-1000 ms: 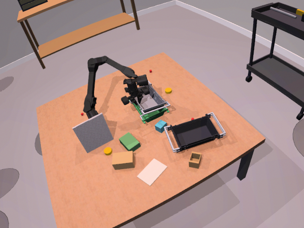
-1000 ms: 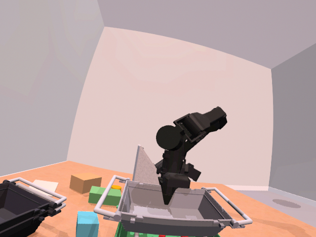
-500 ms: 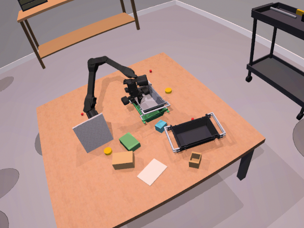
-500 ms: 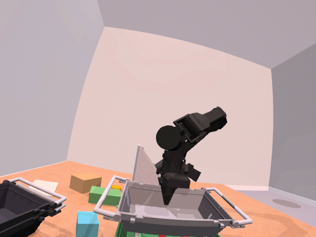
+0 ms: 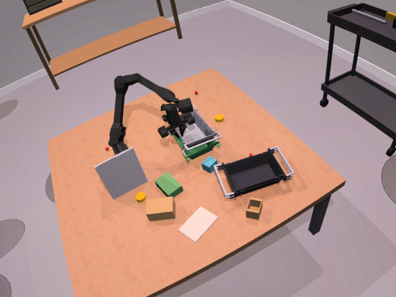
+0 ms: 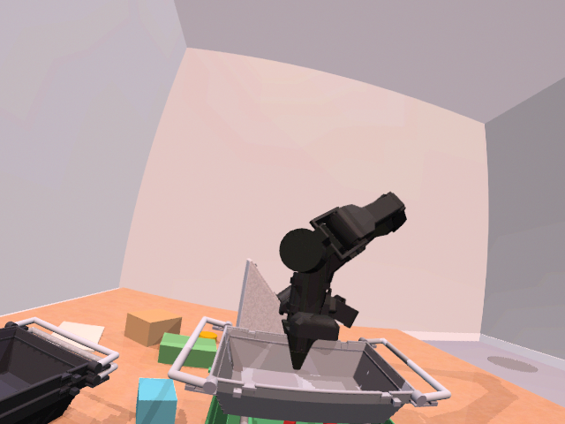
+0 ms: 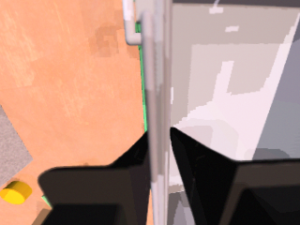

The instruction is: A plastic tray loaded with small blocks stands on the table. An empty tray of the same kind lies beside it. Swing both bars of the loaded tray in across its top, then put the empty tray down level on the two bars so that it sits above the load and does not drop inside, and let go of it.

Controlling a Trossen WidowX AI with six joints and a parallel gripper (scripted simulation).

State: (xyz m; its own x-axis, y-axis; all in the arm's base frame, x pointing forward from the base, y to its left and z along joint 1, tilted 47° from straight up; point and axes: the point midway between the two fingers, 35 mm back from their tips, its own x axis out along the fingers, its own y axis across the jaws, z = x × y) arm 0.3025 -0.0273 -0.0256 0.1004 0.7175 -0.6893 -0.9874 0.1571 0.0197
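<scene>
My gripper tip is 70 mm short of the grey tray, 10 mm to the left of it and 30 mm below it. The rest, counted from my gripper tip: white sheet 190 mm behind, 440 mm to the right, 80 mm below; blue cube 30 mm ahead, 210 mm to the right, 60 mm below; green block 190 mm behind, 180 mm to the right, 70 mm below.
</scene>
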